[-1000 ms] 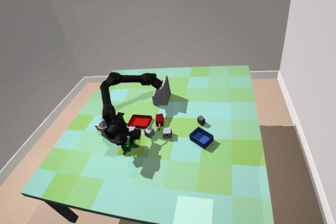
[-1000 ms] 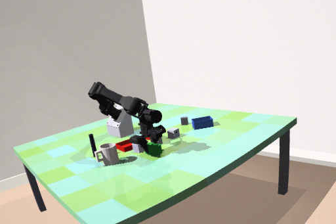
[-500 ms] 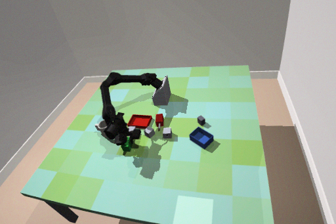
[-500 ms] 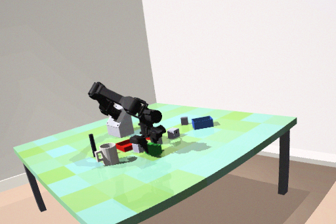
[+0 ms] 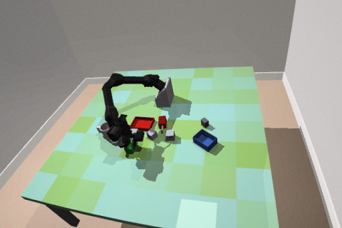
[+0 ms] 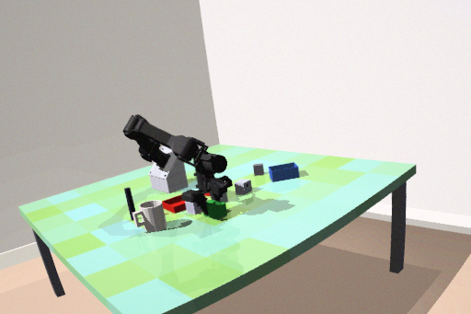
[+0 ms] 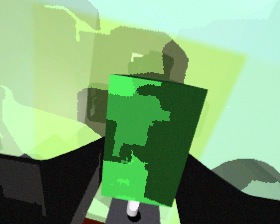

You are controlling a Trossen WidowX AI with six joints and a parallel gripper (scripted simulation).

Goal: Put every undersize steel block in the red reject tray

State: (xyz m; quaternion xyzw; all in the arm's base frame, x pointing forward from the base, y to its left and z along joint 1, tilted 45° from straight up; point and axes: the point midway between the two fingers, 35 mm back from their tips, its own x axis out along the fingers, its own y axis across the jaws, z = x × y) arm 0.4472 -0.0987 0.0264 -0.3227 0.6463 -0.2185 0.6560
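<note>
Now: the green GO gauge 10 mm behind my gripper tip and 20 mm above it. Also, from my gripper tip: steel block 90 mm behind, 220 mm to the left, 10 mm above; then mug 70 mm behind, 200 mm to the right, 30 mm above; then red reject tray 180 mm behind.
</note>
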